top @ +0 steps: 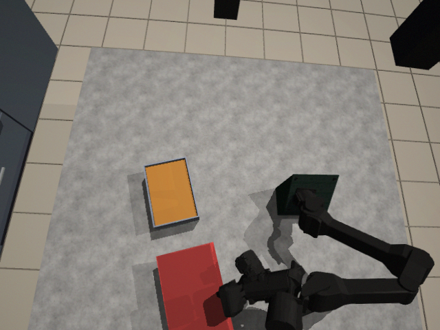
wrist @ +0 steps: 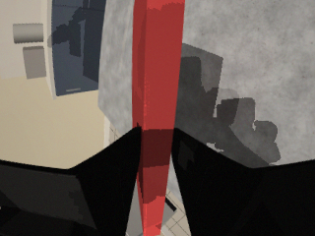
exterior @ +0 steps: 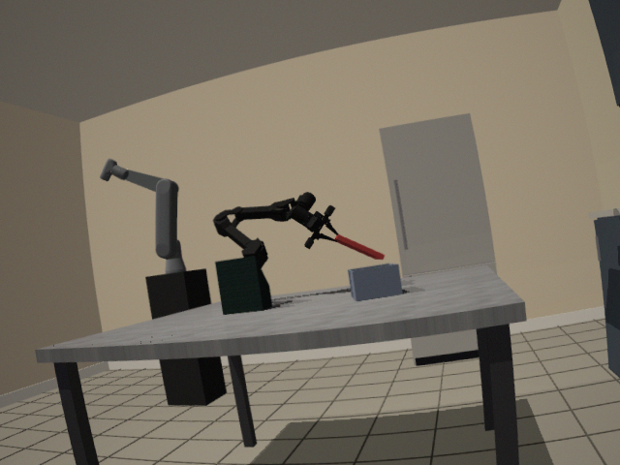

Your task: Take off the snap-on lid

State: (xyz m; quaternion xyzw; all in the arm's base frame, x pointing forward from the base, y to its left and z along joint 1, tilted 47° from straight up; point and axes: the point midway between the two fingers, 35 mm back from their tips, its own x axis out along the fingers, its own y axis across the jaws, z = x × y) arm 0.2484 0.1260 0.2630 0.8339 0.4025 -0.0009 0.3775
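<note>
My gripper tip is 7 cm short of the red lid, 4 cm above it and 2 cm to the right of it. Also, from my gripper tip: grey-blue storage box (28 cm to the right, 17 cm ahead, 16 cm below).
</note>
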